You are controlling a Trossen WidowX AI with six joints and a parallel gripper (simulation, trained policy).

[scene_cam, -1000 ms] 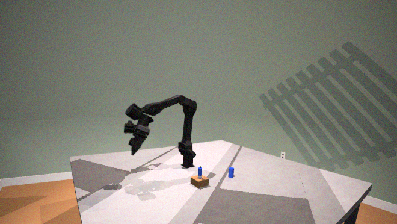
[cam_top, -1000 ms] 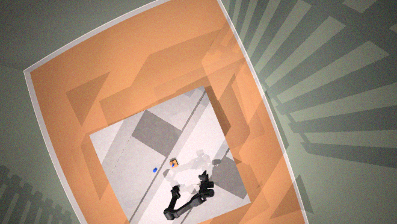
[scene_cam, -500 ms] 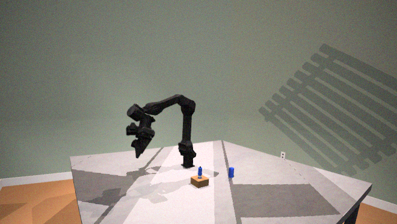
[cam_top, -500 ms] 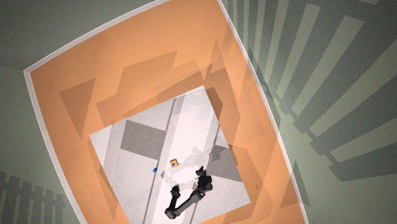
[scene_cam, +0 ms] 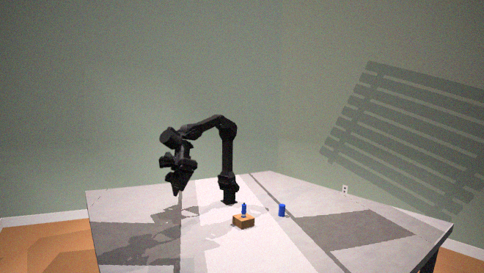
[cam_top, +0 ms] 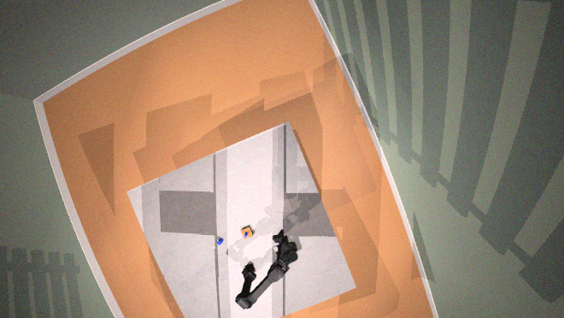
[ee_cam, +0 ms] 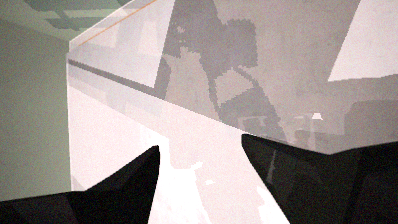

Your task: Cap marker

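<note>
Right now my gripper tip is 45 cm to the right of the blue cap, 13 cm above it and 6 cm short of it. Round my gripper tip: holder block: 25 cm to the left, 14 cm below, 5 cm ahead.
</note>
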